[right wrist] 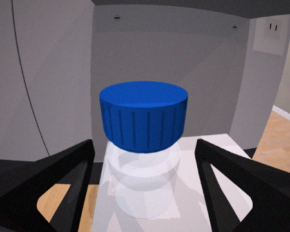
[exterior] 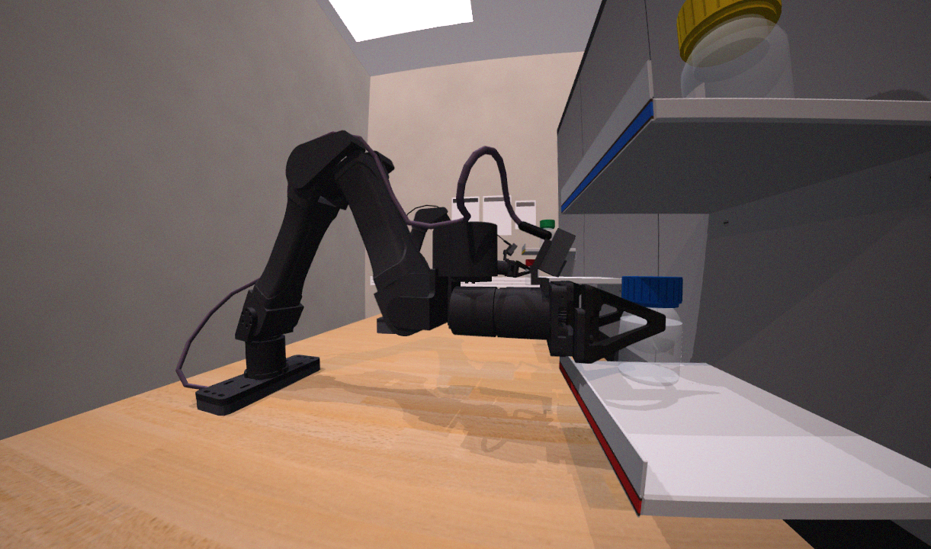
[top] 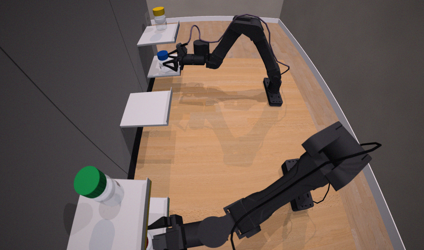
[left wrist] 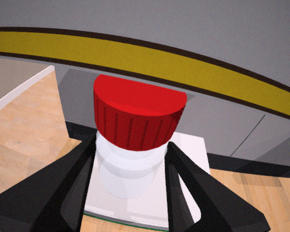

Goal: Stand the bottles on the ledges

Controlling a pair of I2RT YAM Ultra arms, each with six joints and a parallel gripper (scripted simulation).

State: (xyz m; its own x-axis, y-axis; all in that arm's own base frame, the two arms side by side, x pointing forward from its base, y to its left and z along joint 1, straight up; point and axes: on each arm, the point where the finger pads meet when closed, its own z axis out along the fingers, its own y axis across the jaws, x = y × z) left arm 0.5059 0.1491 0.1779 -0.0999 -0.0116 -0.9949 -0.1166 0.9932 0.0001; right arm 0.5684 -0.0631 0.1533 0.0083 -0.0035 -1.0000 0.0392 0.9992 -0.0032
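My right gripper is now 1 cm short of the blue-capped bottle and 2 cm above it. The rest, counted from my right hand: yellow-capped bottle: 2 cm ahead, 10 cm to the right, 18 cm above; then green-capped bottle: 2 cm behind, 68 cm to the left, 18 cm above; then grey wall: 11 cm ahead, 36 cm to the left, 28 cm above.
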